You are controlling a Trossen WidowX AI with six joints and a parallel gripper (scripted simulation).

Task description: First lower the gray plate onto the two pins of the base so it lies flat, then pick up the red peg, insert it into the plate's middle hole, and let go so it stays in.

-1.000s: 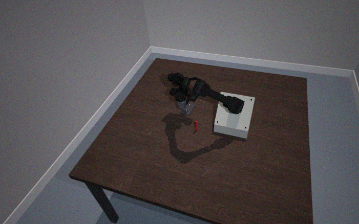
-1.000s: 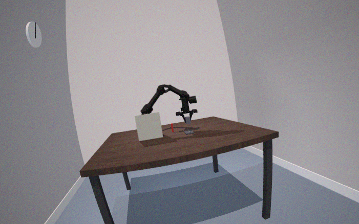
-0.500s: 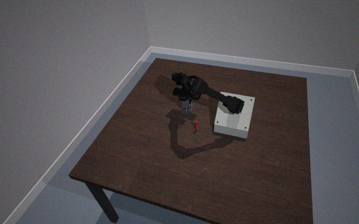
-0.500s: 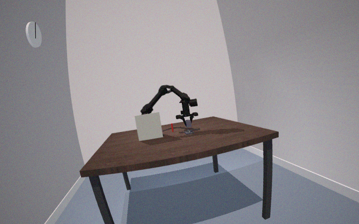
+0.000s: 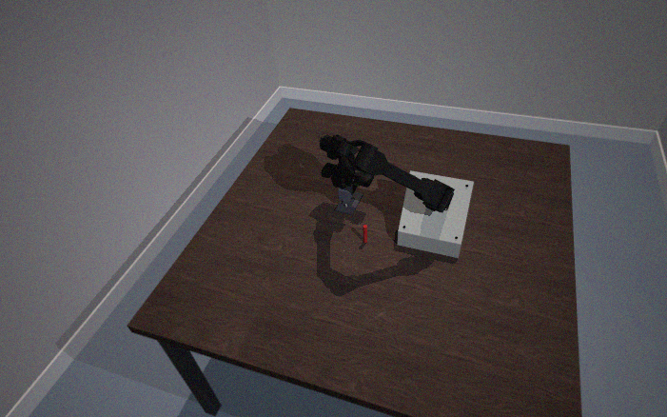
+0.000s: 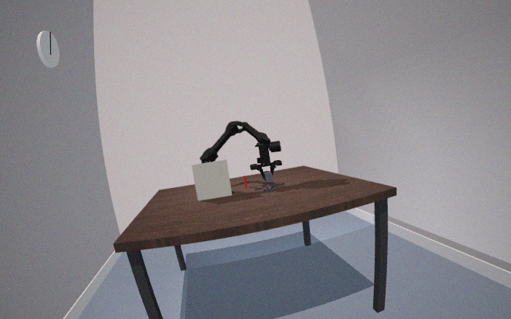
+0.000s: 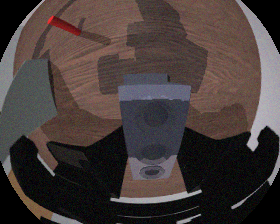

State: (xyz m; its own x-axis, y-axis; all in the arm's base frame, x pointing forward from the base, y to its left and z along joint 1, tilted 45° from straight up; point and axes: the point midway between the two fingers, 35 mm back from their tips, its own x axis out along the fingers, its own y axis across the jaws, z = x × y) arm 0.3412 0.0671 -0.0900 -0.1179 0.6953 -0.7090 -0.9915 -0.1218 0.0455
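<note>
My gripper tip is 5 cm above the dark base. Also, from my gripper tip: red peg 15 cm to the left, 14 cm behind, 2 cm below; then gray plate 3 cm above.
</note>
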